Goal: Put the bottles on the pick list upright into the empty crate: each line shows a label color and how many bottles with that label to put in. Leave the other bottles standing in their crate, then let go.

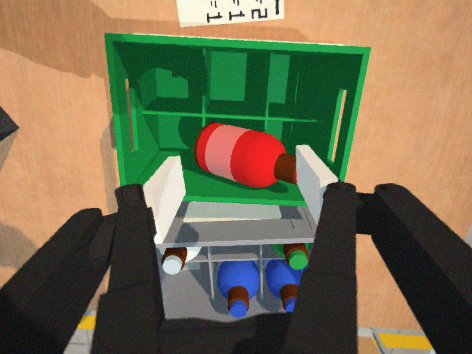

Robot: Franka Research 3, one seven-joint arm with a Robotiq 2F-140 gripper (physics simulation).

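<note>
A red bottle (pixel 257 157) with a pink label lies tipped over on its side in the green crate (pixel 240 44), its brown neck toward the right finger, which hides its cap. My gripper (pixel 239 169) is open above the near side of that crate, with nothing held between its pads. The grey crate (pixel 240 232) stands nearer, partly hidden by the fingers. In it show a white bottle (pixel 173 264), a green bottle (pixel 297 256), a blue bottle (pixel 238 280) and another blue bottle (pixel 281 278). The pick list (pixel 192 15) is cut off at the top edge; its colors do not show.
The green crate has thin dividers and high walls with slotted handles at left and right. A dark object (pixel 6 125) shows at the left edge. Yellow markings (pixel 405 341) lie on the floor beyond the wooden table's (pixel 420 125) near edge.
</note>
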